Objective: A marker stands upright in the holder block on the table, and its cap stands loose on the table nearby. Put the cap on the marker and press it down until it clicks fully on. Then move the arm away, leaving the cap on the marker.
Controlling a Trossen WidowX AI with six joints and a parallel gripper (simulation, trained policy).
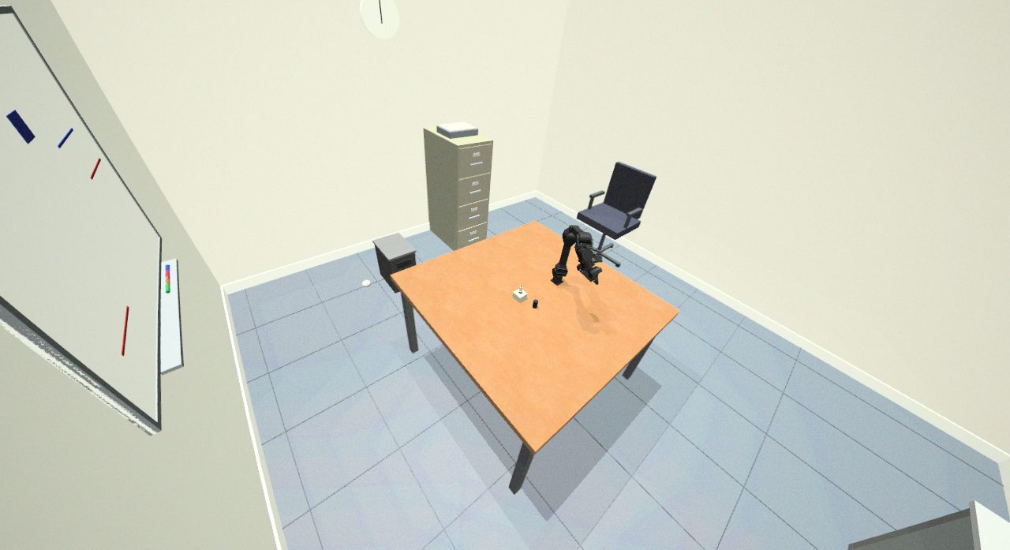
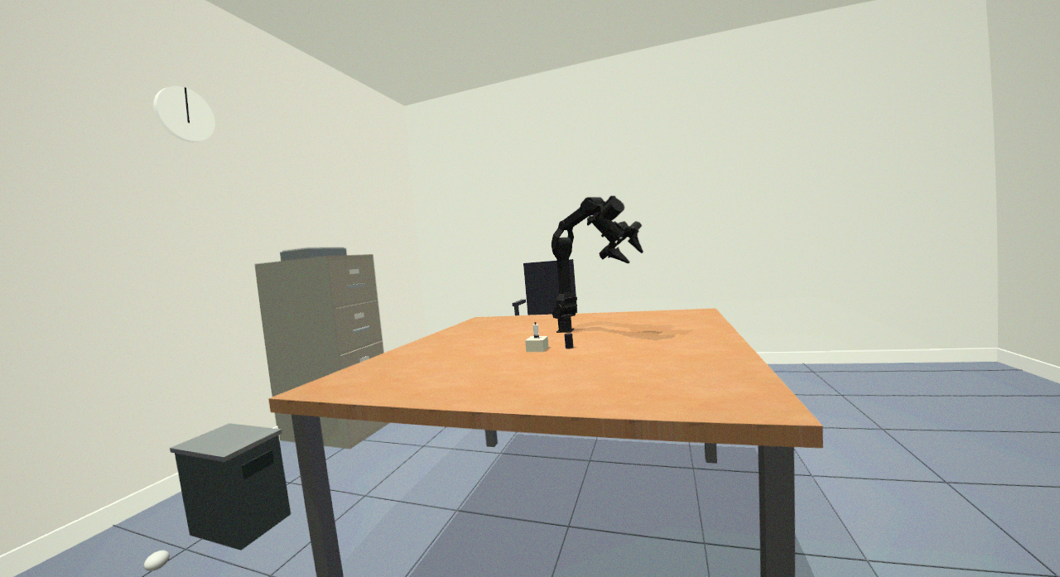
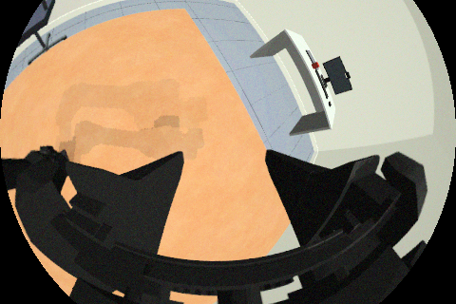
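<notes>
The black cap is 14 cm ahead of my gripper tip, 24 cm to the right of it and 27 cm below it. Round my gripper tip: holder block (16 cm ahead, 35 cm to the right, 27 cm below).
</notes>
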